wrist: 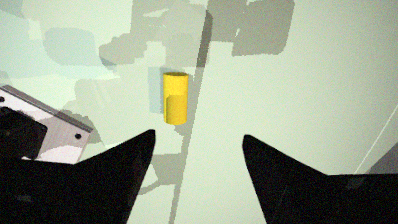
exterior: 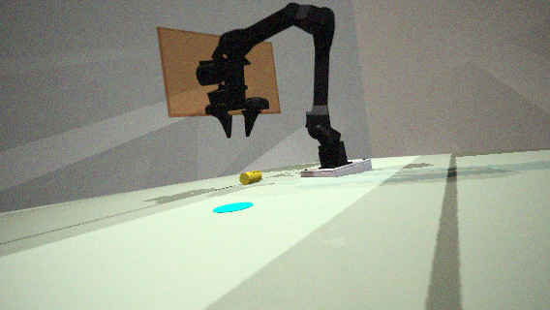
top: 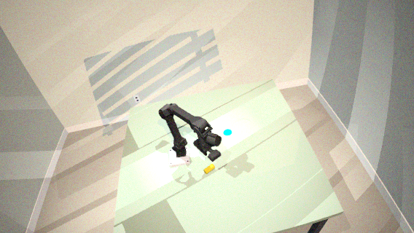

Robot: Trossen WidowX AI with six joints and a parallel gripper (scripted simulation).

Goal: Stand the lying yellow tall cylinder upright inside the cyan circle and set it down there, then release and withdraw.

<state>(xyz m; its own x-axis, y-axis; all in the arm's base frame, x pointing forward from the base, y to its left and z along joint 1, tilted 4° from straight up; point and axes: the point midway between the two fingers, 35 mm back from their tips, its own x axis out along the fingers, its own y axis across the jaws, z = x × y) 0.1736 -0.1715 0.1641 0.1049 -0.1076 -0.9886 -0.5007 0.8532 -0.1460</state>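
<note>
Now: the yellow tall cylinder 120 mm below my gripper tip, 20 mm behind it and 10 mm to the left of it. The rest, counted from my gripper tip: cyan circle: 300 mm to the left, 150 mm ahead, 130 mm below.
</note>
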